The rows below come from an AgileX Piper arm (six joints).
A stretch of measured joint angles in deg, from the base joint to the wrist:
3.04 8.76 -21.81 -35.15 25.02 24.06
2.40 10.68 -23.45 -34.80 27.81 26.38
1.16 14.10 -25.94 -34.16 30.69 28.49
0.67 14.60 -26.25 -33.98 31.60 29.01
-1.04 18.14 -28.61 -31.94 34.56 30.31
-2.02 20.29 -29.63 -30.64 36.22 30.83
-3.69 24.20 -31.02 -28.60 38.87 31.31
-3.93 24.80 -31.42 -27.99 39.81 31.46
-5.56 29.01 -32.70 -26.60 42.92 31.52
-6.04 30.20 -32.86 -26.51 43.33 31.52
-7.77 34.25 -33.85 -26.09 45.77 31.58
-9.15 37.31 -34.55 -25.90 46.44 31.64
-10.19 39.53 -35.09 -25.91 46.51 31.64
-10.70 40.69 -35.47 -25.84 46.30 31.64
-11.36 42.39 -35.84 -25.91 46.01 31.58
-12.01 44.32 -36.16 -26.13 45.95 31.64
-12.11 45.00 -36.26 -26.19 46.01 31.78
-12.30 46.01 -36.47 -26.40 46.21 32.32
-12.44 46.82 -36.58 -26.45 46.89 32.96
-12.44 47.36 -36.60 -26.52 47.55 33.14
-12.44 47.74 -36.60 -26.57 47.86 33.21
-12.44 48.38 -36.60 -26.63 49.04 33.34
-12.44 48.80 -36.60 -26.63 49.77 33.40
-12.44 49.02 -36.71 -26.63 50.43 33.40
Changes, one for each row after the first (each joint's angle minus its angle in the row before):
-0.64 1.92 -1.64 0.35 2.79 2.32
-1.24 3.42 -2.49 0.64 2.88 2.11
-0.49 0.50 -0.31 0.18 0.91 0.52
-1.71 3.54 -2.36 2.04 2.96 1.30
-0.98 2.15 -1.02 1.30 1.66 0.52
-1.67 3.91 -1.39 2.04 2.65 0.48
-0.24 0.60 -0.40 0.61 0.94 0.15
-1.63 4.21 -1.28 1.39 3.11 0.06
-0.48 1.19 -0.16 0.09 0.41 0.00
-1.73 4.05 -0.99 0.42 2.44 0.06
-1.38 3.06 -0.70 0.19 0.67 0.06
-1.04 2.22 -0.54 -0.01 0.07 0.00
-0.51 1.16 -0.38 0.07 -0.21 0.00
-0.66 1.70 -0.37 -0.07 -0.29 -0.06
-0.65 1.93 -0.32 -0.22 -0.06 0.06
-0.10 0.68 -0.10 -0.06 0.06 0.14
-0.19 1.01 -0.21 -0.21 0.20 0.54
-0.14 0.81 -0.11 -0.05 0.68 0.64
0.00 0.54 -0.02 -0.07 0.66 0.18
0.00 0.38 0.00 -0.05 0.31 0.07
0.00 0.64 0.00 -0.06 1.18 0.13
0.00 0.42 0.00 0.00 0.73 0.06
0.00 0.22 -0.11 0.00 0.66 0.00

